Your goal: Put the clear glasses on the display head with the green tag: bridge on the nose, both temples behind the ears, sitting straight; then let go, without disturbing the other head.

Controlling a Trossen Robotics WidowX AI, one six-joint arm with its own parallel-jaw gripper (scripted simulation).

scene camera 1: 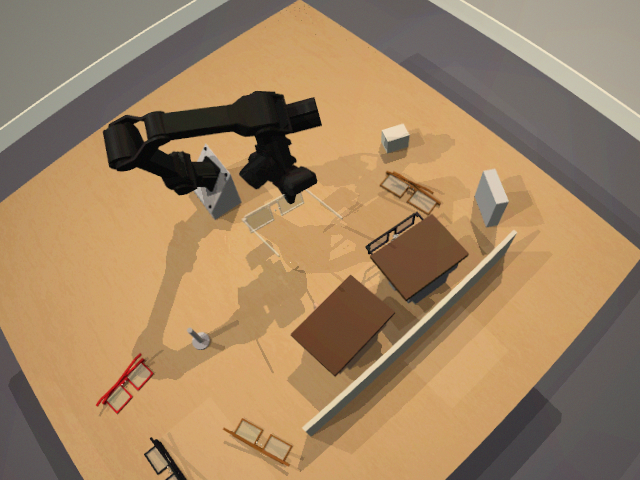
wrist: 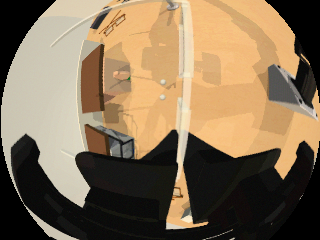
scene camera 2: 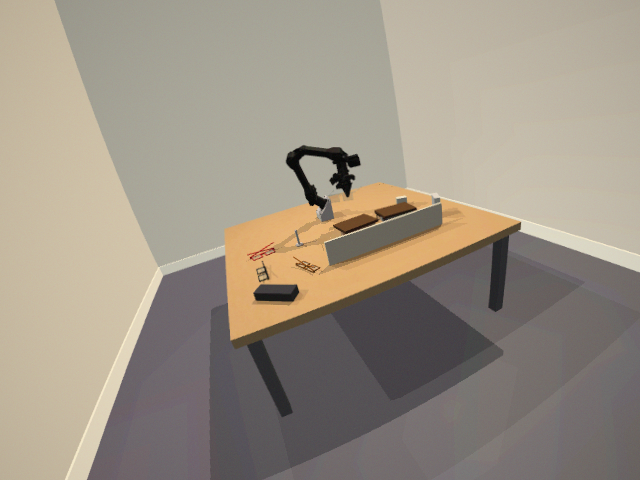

Note:
In view: the gripper [scene camera 1: 291, 202] and a white wall [scene camera 2: 339, 249].
The gripper is seen too in the wrist view [wrist: 177, 134]. The white wall shows as well in the wrist view [wrist: 95, 119].

